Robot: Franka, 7 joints.
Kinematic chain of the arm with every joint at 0, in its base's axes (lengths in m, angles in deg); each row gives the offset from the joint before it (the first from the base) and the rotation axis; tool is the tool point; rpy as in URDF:
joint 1: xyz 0 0 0.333 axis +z
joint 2: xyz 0 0 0 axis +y
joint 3: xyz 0 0 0.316 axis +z
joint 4: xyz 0.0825 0 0 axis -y
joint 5: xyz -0.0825 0 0.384 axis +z
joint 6: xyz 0 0 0 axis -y
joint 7: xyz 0.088 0 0 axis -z
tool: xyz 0 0 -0.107 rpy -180 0 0
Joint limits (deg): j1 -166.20..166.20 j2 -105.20..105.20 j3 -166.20..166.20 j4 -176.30..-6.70 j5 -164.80..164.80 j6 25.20..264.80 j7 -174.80..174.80
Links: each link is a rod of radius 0.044 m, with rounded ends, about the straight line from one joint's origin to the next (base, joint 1, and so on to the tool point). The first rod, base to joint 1, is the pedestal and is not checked.
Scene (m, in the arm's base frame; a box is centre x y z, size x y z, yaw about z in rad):
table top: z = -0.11
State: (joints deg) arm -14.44 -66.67 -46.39 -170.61 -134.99 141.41 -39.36
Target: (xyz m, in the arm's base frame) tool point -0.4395 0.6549 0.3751
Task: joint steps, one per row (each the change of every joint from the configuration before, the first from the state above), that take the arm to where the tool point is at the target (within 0.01 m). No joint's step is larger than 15 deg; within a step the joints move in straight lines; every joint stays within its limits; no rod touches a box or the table.
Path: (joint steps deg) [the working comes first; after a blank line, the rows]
Joints at the target: -96.26 -105.20 -65.59 -73.93 -139.79 121.58 -39.36
Straight joint move there: clear.

1: -11.69 -5.50 -2.74 13.81 -0.69 -2.83 0.00
2: -11.69 -5.51 -2.75 13.81 -0.68 -2.84 0.00
3: -11.69 -5.50 -2.74 13.81 -0.69 -2.83 0.00
4: -11.69 -5.51 -2.74 13.82 -0.69 -2.83 0.00
5: -11.68 -5.50 -2.74 13.81 -0.68 -2.83 0.00
6: -11.69 -5.51 -2.75 13.81 -0.69 -2.84 0.00
7: -11.69 -5.50 -2.74 13.81 -0.68 -2.83 0.00

